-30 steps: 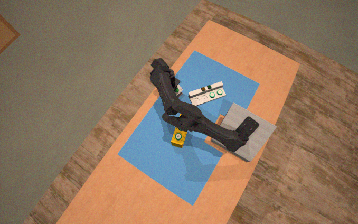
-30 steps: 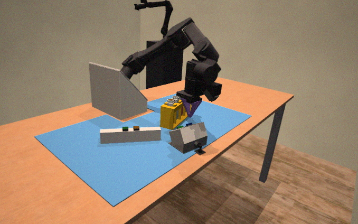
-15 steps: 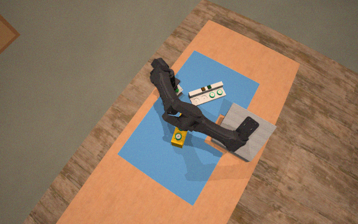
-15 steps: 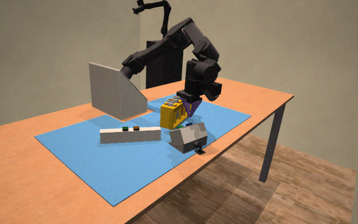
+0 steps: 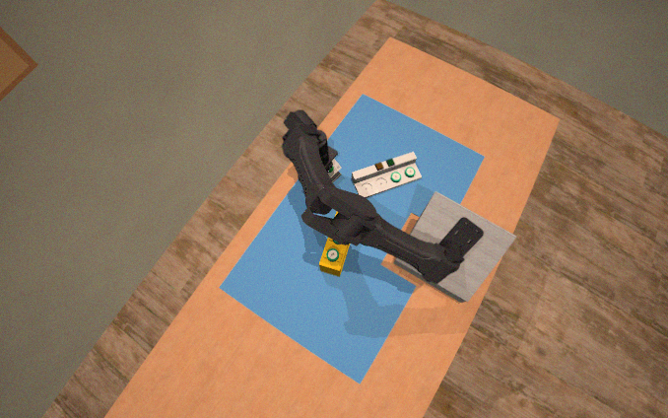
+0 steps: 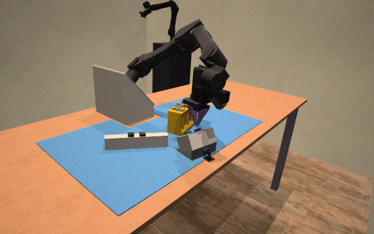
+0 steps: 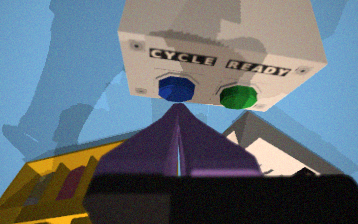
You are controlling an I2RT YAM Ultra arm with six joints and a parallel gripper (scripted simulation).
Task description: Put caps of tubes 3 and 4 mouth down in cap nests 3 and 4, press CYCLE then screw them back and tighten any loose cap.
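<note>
Now: hand 3 cm above the blue key. The rest, counted from my hand: green key (4 cm to the right, 3 cm below); cap 3 (18 cm behind, 17 cm to the right, 8 cm below); cap 2 (17 cm behind, 13 cm to the left, 2 cm above).
</note>
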